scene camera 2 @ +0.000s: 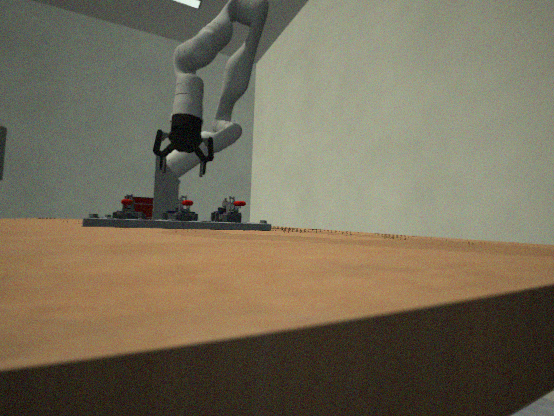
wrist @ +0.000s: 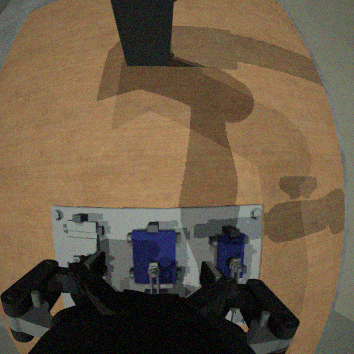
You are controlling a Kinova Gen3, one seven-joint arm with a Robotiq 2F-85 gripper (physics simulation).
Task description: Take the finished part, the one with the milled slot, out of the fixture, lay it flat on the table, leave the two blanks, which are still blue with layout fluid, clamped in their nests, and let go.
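Frame: origin at the arm's base, x ahead, y left, z up, level; metres.
Seen in the pictures: gripper, between the fingertips: (scene camera 2: 182,174) (wrist: 152,267); arm's base, origin of its link: (scene camera 2: 168,169).
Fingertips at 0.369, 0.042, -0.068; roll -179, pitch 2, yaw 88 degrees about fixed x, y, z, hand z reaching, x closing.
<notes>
Pixels of each thing's middle, then the offset from my fingertips to it, as dx, dy, dz. Level surfaces: height alone.
- finished part, middle of its body: (wrist: 83,249) +0.029, -0.112, -0.105
- fixture plate, middle of its body: (wrist: 155,279) (scene camera 2: 181,223) +0.073, +0.001, -0.124
- second blue blank, middle of its body: (wrist: 228,256) +0.022, +0.108, -0.100
- wooden table, height of its surface: dz -0.131
The finished part (wrist: 83,246), bare grey with a slot across its far end, sits in the left nest of the fixture plate (wrist: 120,215) (scene camera 2: 175,225) in the wrist view. A blue blank (wrist: 154,245) sits in the middle nest with a clamp tip on it. A second blue blank (wrist: 226,250) sits in the right nest, also under a clamp tip. My gripper (scene camera 2: 182,172) (wrist: 152,267) is open and empty, pointing down well above the fixture. Its left finger partly hides the near end of the finished part and its clamp.
Red clamp handles (scene camera 2: 126,202) (scene camera 2: 187,203) (scene camera 2: 240,203) stand up along the fixture. A red object (scene camera 2: 145,206) stands behind it. The arm's base column (scene camera 2: 166,200) (wrist: 145,35) rises beyond the fixture. The wooden table (scene camera 2: 250,280) (wrist: 65,150) carries the arm's shadows.
</notes>
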